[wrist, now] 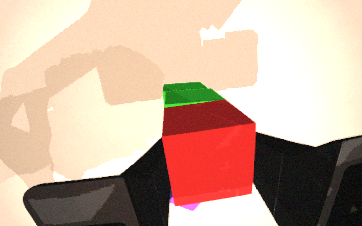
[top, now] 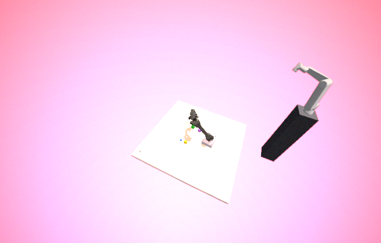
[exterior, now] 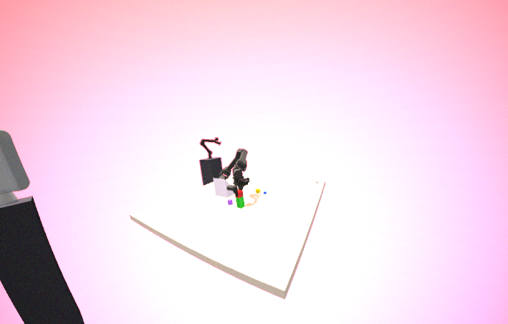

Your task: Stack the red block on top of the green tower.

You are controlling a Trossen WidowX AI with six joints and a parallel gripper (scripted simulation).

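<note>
Right now my gripper tip is 10 mm below the red block. Also, from my gripper tip: purple block 110 mm behind, 20 mm to the left, 70 mm below; blue block 60 mm ahead, 310 mm to the left, 80 mm below; yellow block 10 mm behind, 310 mm to the left, 80 mm below.
</note>
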